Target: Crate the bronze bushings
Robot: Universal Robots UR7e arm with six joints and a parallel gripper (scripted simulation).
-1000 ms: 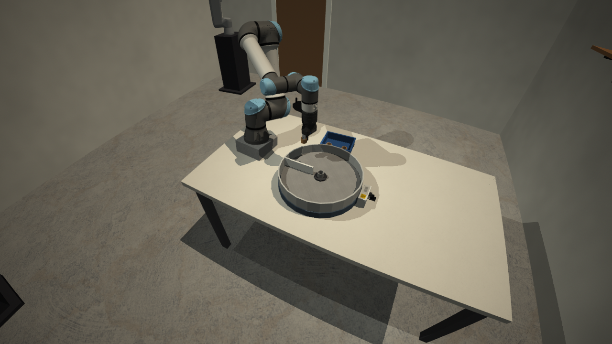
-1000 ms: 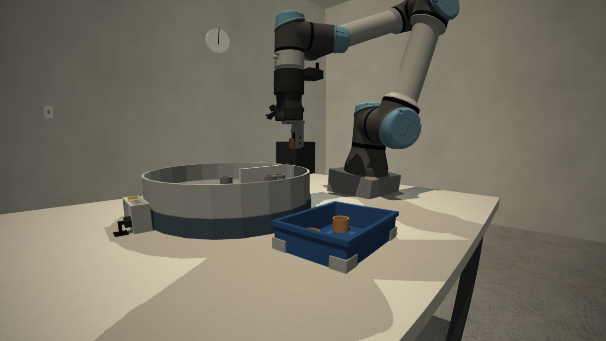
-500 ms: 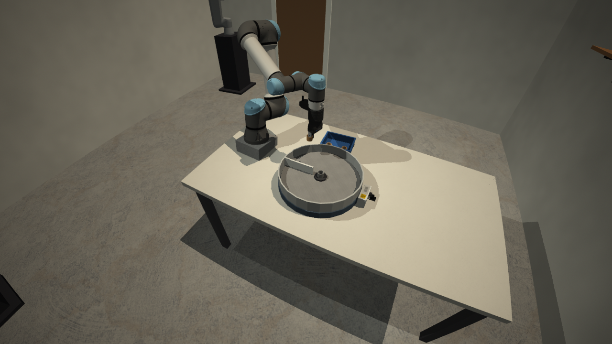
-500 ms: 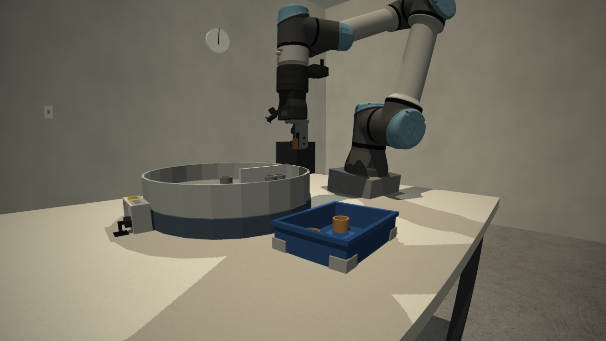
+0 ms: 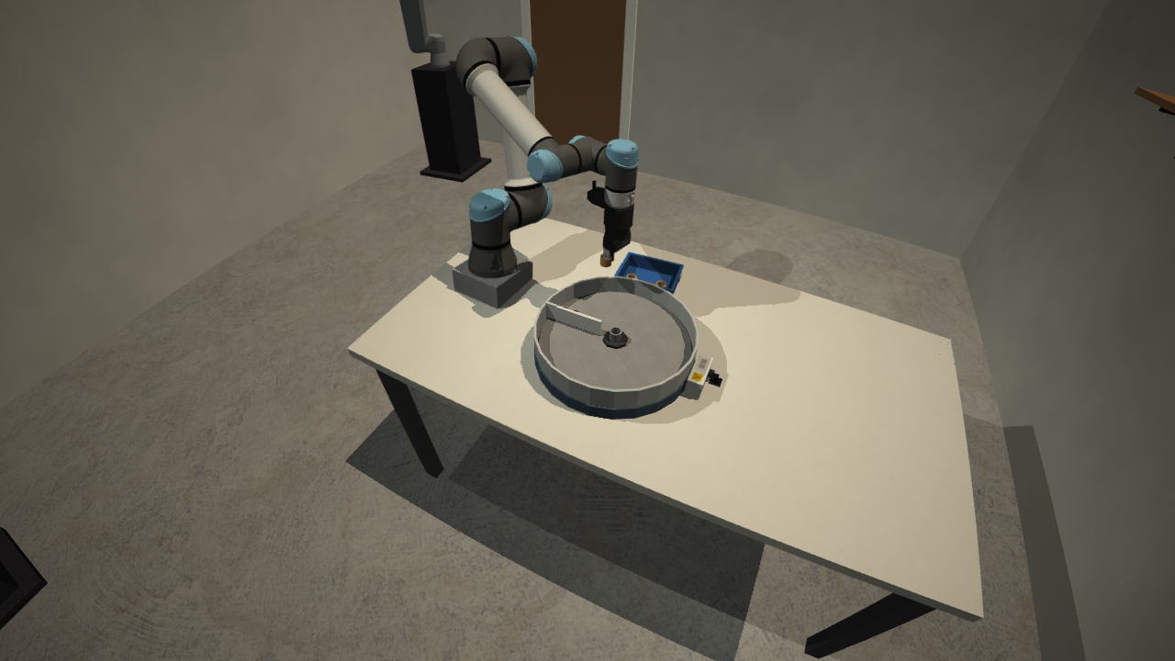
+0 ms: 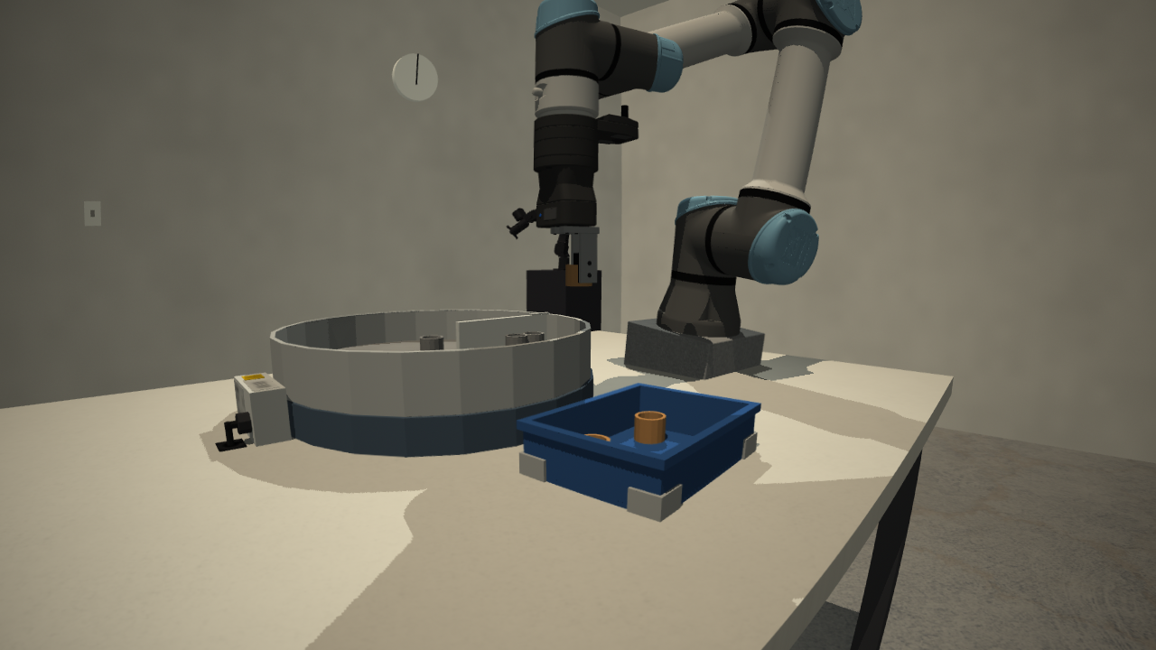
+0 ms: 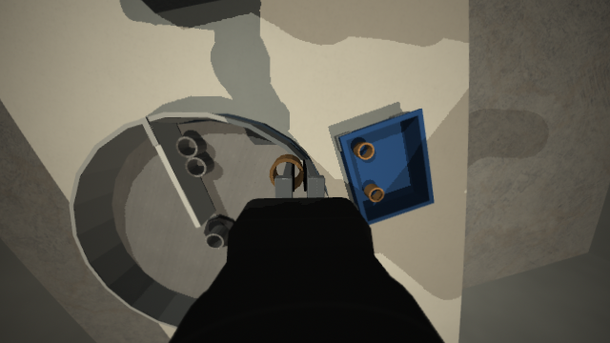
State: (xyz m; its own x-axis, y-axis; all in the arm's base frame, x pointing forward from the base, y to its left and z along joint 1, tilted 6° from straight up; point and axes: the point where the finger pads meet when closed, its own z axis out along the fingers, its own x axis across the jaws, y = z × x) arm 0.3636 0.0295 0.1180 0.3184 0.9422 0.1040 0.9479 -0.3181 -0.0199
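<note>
The blue crate is 15 cm to the left of my hand, 15 cm below it and 9 cm ahead of it. The rest, counted from my hand: turning table: 19 cm to the right, 12 cm below, 11 cm ahead.
</note>
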